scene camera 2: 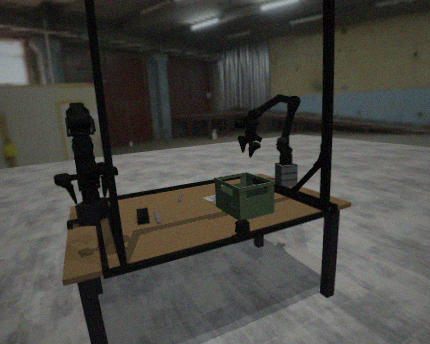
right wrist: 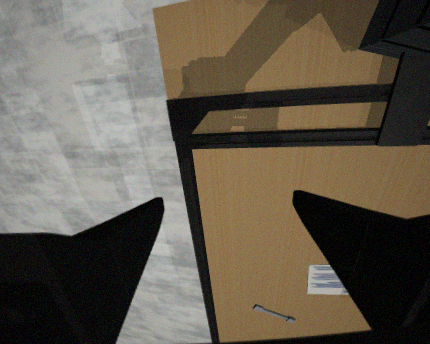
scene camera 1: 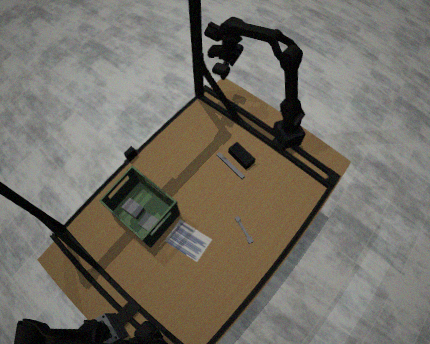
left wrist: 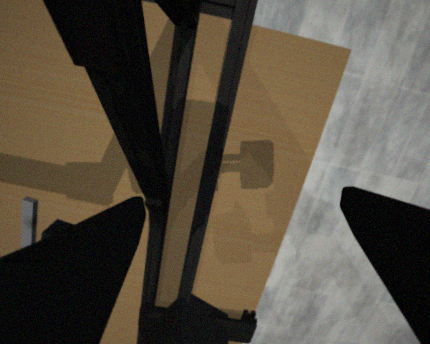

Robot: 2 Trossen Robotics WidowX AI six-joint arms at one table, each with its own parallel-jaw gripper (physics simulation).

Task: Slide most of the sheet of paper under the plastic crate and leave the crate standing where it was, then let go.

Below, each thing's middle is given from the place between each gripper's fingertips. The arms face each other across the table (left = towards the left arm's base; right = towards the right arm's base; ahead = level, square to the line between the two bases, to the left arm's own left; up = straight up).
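Sheet of paper (scene camera 1: 185, 238): from my right hand, 170 mm below, 310 mm to the left of it, 230 mm behind it. Green plastic crate (scene camera 1: 164, 208): from my right hand, 100 mm below, 430 mm behind it, 280 mm to the left of it.
Green plastic crate: from my left hand, 120 mm below, 110 mm ahead of it, 640 mm to the right of it. Sheet of paper: from my left hand, 190 mm below, 310 mm ahead of it, 600 mm to the right of it.
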